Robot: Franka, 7 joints.
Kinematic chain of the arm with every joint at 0, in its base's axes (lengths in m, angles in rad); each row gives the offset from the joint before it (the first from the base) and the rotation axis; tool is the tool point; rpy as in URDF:
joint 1: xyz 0 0 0.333 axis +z
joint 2: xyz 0 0 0 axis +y
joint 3: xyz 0 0 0.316 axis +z
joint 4: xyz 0.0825 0 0 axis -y
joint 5: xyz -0.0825 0 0.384 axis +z
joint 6: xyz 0 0 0 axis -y
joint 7: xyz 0.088 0 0 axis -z
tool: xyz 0 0 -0.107 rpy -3.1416 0 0
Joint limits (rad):
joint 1: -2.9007..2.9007
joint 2: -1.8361..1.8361
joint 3: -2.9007..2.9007
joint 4: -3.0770..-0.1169
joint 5: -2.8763..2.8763
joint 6: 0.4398..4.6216
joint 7: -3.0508..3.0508
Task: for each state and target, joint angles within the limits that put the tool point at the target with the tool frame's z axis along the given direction. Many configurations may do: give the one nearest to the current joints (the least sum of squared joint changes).
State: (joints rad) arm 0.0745 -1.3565 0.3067 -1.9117 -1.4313 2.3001 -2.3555
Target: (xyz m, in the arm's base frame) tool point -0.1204 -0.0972 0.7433 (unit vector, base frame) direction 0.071 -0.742 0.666
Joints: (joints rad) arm -0.6164 -1.8361 -0.4373 -2.5141 -2.1526 2.7829 -2.3555
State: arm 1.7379 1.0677 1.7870 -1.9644 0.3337 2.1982 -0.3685
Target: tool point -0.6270 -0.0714 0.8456 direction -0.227 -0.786 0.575
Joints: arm 2.4410 1.0203 2.0271 -1.1154 0.5789 2.6315 -0.3685
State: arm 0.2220 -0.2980 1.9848 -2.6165 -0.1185 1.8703 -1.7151
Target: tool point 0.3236 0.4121 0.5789 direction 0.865 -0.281 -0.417
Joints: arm -0.3667 -0.6036 1.1041 -2.0873 -0.6177 2.2928 -1.7151
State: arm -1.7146 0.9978 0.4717 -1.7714 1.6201 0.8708 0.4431
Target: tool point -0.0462 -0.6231 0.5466 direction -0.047 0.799 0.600
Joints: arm -2.2253 1.0275 0.9840 -1.1771 1.9327 0.4398 0.4431
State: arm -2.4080 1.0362 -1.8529 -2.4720 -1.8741 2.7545 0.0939
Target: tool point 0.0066 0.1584 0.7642 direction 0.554 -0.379 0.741
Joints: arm -2.7094 1.5238 -2.7296 -2.5304 -1.8084 2.1160 0.0939
